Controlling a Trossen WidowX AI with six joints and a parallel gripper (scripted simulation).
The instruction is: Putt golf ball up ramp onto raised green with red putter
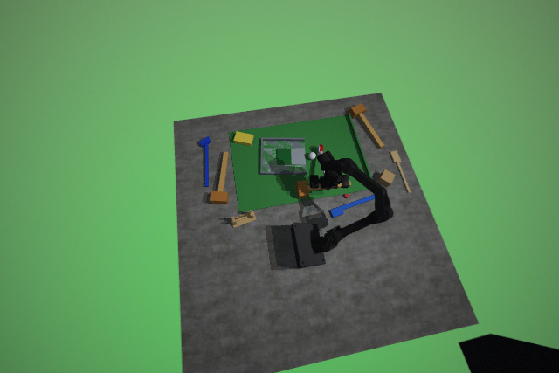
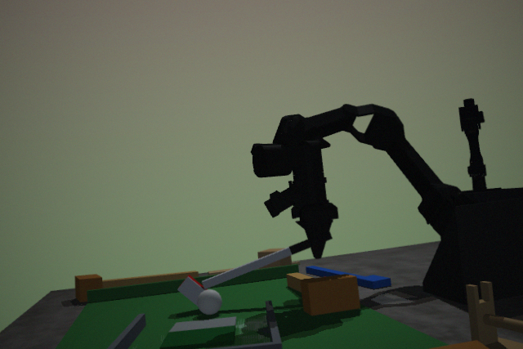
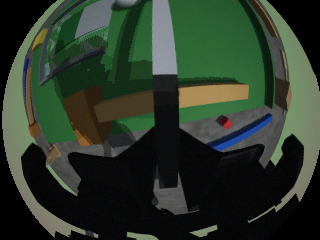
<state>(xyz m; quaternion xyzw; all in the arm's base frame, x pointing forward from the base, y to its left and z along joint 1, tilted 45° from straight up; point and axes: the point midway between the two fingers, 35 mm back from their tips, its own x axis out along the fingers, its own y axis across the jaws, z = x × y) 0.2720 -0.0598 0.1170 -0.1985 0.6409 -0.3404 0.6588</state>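
My gripper tip is now 12 cm short of the red putter and 2 cm to the left of it. From my gripper tip the other things lie so: tan block 1 cm behind, 34 cm to the right, 4 cm below; then white golf ball 21 cm ahead, 1 cm to the left, 5 cm below; then green mat 21 cm ahead, 8 cm to the left, 7 cm below.
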